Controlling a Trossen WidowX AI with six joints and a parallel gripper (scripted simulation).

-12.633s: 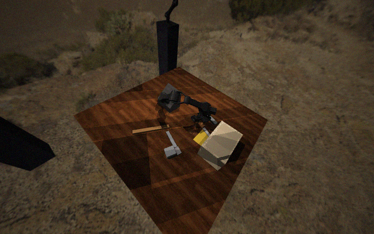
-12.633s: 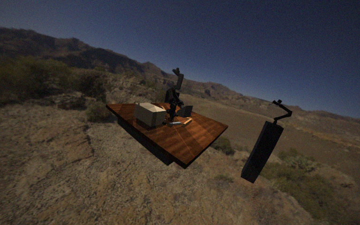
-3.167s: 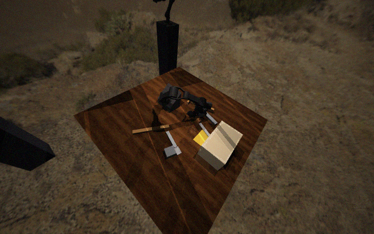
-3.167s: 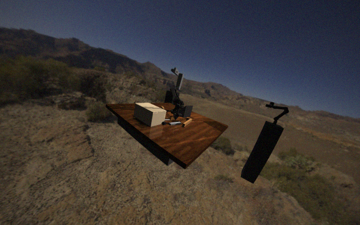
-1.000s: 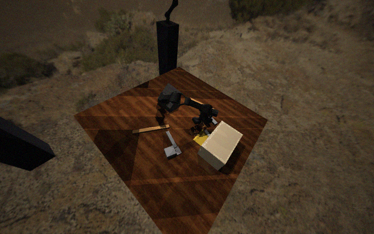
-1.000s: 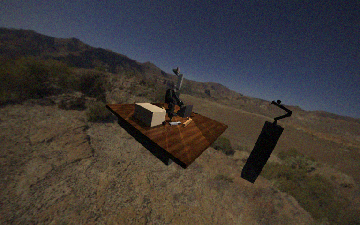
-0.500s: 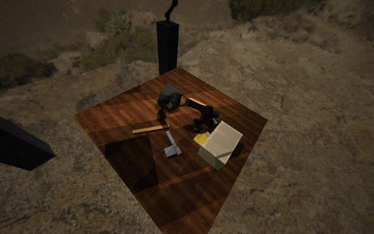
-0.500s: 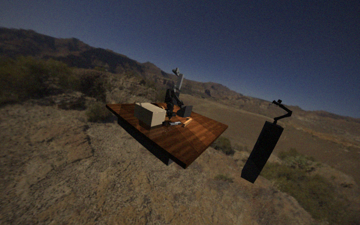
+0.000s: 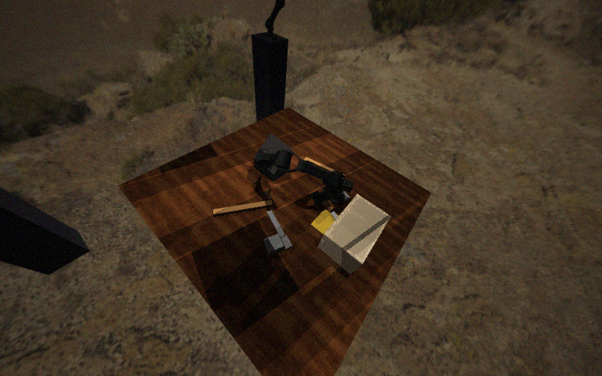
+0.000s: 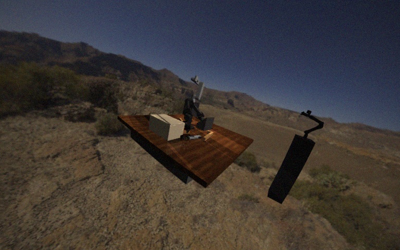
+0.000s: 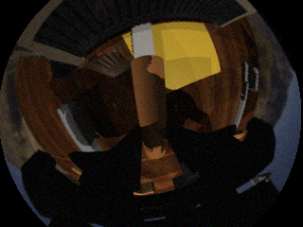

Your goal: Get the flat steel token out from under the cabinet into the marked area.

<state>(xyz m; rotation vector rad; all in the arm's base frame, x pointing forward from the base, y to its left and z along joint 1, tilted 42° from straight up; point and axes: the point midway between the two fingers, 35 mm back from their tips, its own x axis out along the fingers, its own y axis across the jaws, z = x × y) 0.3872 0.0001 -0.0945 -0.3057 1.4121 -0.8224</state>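
My gripper tip is 13 cm to the right of the grey bar and 1 cm short of it. The rest, counted from my gripper tip: steel token (20 cm ahead, 12 cm to the right); then grey block (38 cm to the right, 3 cm behind, 1 cm above); then grey scraper (31 cm to the right, 5 cm behind).
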